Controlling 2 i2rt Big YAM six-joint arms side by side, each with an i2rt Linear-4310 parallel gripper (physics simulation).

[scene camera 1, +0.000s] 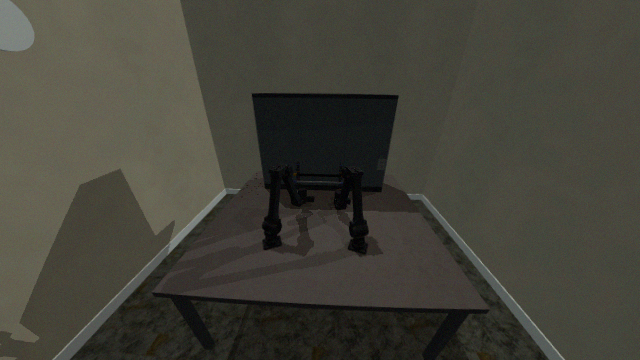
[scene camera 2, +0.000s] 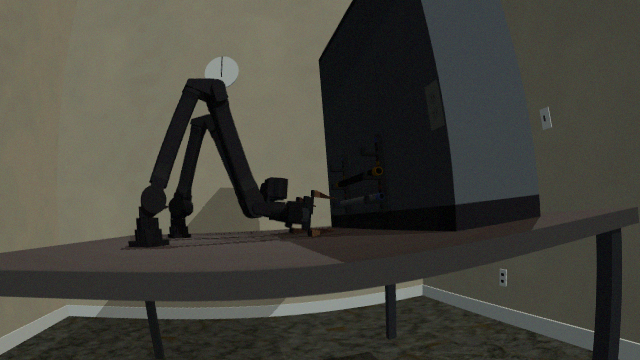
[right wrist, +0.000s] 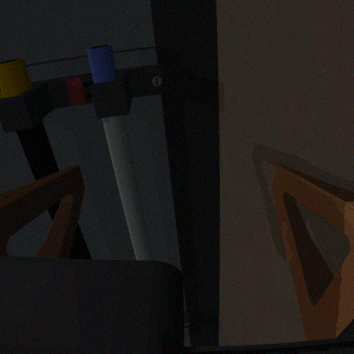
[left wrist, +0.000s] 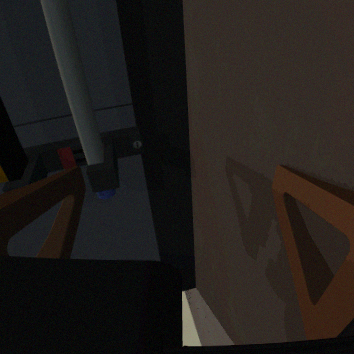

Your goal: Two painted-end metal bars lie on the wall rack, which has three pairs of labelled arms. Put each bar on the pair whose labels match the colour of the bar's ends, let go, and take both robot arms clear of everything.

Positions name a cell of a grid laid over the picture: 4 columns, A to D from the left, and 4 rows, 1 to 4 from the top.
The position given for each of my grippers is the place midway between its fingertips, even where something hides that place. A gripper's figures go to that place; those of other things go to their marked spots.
My right gripper (right wrist: C2) is 0.13 m from the lens. A bar (right wrist: B2) is 0.25 m from the lens.
